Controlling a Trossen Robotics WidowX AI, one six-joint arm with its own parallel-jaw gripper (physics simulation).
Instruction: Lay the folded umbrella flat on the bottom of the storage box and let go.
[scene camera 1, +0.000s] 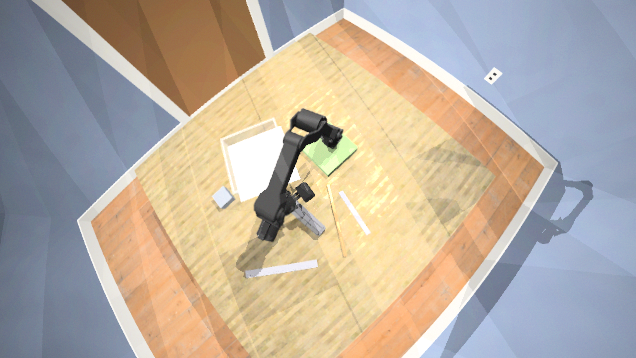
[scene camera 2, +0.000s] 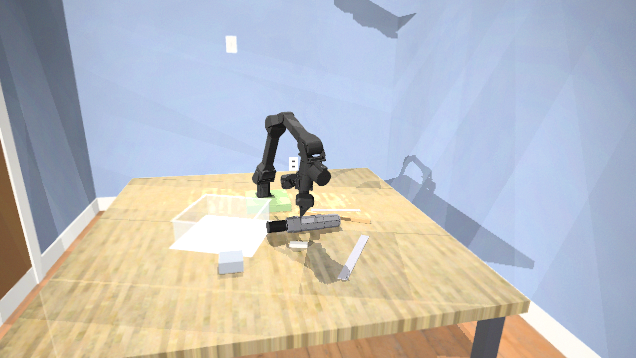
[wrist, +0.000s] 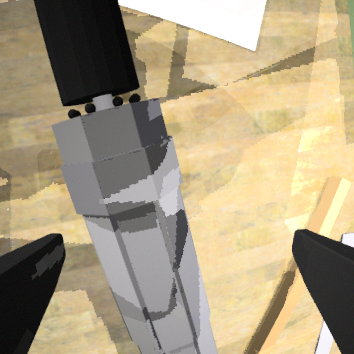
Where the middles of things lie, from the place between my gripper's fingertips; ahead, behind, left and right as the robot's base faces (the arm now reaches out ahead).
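Scene:
So you can picture it, the storage box (scene camera 2: 224, 223) is 3 cm below my hand, 27 cm to the right of it and 4 cm behind it.

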